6 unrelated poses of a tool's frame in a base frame.
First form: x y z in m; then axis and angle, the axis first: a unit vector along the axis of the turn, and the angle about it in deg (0 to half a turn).
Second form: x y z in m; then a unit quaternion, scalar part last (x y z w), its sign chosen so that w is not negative. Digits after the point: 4 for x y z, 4 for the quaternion.
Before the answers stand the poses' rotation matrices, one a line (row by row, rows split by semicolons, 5 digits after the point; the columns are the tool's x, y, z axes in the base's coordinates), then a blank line. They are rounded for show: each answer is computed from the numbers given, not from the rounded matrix.
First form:
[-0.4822 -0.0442 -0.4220 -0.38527 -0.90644 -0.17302 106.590]
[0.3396 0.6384 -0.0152 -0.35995 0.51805 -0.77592 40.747]
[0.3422 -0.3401 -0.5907 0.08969 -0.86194 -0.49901 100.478]
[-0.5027 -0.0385 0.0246 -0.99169 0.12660 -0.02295 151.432]
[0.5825 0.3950 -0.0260 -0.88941 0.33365 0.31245 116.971]
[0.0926 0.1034 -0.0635 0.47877 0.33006 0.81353 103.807]
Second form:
-0.09471 0.61475 -0.78301; 0.28312 0.77070 0.57084; 0.95440 -0.16762 -0.24704
0.78901 0.46126 0.40584; -0.55166 0.82265 0.13751; -0.27044 -0.33239 0.90354
-0.17235 0.39932 -0.90046; -0.58206 0.69620 0.42014; 0.79467 0.59653 0.11244
0.96891 -0.22483 0.10329; -0.24678 -0.84815 0.46877; -0.01779 -0.47968 -0.87726
0.69629 -0.70981 -0.10657; -0.15287 -0.29173 0.94421; -0.70130 -0.64115 -0.31164
0.04528 -0.59429 0.80298; 0.98576 -0.10371 -0.13234; 0.16193 0.79754 0.58113

[-0.4822 -0.0442 -0.4220 -0.3089 -0.7267 -0.1387 0.5977]
[0.3396 0.6384 -0.0152 -0.1253 0.1804 -0.2701 0.9374]
[0.3422 -0.3401 -0.5907 0.0689 -0.6626 -0.3836 0.6396]
[-0.5027 -0.0385 0.0246 -0.9610 0.1227 -0.0222 0.2467]
[0.5825 0.3950 -0.0260 -0.7582 0.2844 0.2664 0.5227]
[0.0926 0.1034 -0.0635 0.3768 0.2597 0.6402 0.6170]

